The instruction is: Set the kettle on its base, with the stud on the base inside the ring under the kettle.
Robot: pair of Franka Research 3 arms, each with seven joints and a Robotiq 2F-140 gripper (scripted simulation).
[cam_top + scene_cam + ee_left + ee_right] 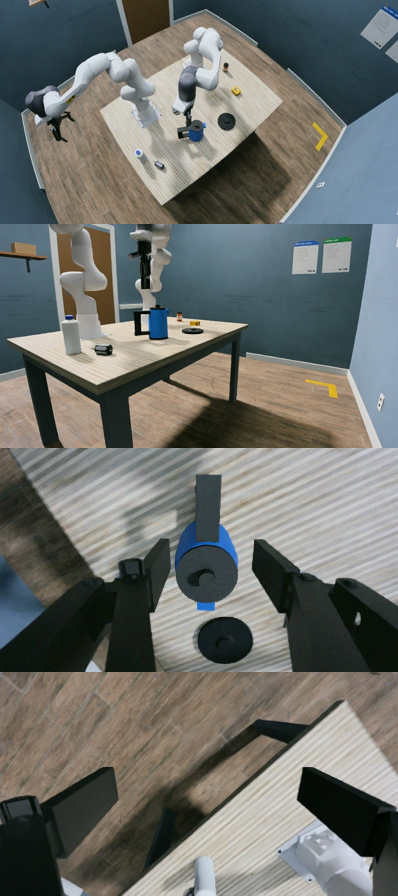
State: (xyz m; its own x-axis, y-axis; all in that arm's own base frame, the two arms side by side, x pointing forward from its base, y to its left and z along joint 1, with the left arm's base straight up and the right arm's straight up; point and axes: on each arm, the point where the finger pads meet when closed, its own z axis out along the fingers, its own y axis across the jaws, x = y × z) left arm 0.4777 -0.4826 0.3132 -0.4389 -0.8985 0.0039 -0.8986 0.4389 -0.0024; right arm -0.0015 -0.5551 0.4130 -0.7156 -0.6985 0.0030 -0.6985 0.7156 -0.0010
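My left gripper is now 2 cm short of the blue kettle, 3 cm to the right of it and 22 cm above it. From my left hand the other things lie so: small dark object 1 cm behind, 32 cm to the right, 29 cm below; then white bottle 13 cm behind, 36 cm to the right, 23 cm below; then round black base 15 cm ahead, 31 cm to the left, 30 cm below.
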